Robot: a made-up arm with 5 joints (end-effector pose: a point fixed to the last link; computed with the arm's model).
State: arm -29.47 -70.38 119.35 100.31 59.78
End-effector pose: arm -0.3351 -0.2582 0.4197 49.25 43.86 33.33
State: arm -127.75 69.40 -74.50 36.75 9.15
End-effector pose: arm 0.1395 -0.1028 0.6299 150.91 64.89 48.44
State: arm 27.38 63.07 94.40 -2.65 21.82
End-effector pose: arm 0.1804 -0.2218 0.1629 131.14 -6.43 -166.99
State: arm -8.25 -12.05 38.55 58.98 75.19
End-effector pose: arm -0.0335 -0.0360 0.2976 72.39 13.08 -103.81
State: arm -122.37 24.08 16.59 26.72 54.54
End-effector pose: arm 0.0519 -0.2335 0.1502 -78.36 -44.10 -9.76
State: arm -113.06 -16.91 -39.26 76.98 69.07
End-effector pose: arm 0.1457 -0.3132 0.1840 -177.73 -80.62 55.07
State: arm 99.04 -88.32 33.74 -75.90 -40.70
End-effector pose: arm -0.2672 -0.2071 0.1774 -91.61 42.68 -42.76
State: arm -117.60 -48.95 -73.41 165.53 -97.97
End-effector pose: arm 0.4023 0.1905 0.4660 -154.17 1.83 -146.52
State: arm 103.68 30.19 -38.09 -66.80 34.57
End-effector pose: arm 0.0359 -0.4695 -0.0430 86.84 -0.94 104.32
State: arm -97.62 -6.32 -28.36 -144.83 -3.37
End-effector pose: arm 0.3688 -0.1160 0.1649 -71.26 -34.56 156.88
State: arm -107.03 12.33 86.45 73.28 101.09
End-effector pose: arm 0.3442 -0.0934 0.2701 -22.27 -6.23 -137.83
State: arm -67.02 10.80 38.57 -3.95 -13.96
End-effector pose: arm -0.0643 -0.4547 0.1339 -111.32 -55.89 41.75
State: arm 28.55 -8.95 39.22 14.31 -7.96
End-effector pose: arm 0.2038 -0.2963 0.0048 116.50 -27.04 -167.91
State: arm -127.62 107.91 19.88 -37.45 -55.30
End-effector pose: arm 0.4728 0.0079 0.5556 0.62 64.39 -136.03
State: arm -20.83 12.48 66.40 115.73 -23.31
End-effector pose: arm -0.4427 0.0308 0.1105 -42.32 1.87 -52.54
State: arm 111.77 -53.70 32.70 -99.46 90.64
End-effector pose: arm 0.2959 -0.0759 -0.0201 -15.54 28.27 -113.41
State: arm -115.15 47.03 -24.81 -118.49 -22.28
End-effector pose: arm 0.5026 -0.2270 0.1616 -35.94 -2.23 153.69
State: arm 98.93 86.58 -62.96 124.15 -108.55
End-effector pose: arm 0.0553 -0.1515 0.4579 120.32 59.45 12.99
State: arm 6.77 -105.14 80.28 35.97 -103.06
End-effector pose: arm 0.2683 -0.1622 -0.0521 -138.94 -32.00 161.35
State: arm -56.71 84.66 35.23 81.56 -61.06
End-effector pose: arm -0.3292 0.0855 0.1056 -139.34 -44.37 -68.36
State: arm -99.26 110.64 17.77 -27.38 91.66
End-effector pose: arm 0.0406 -0.3456 0.1743 -89.79 -16.60 52.70
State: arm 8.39 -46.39 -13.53 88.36 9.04
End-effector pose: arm -0.0364 -0.0489 -0.0930 23.54 -20.69 -107.19
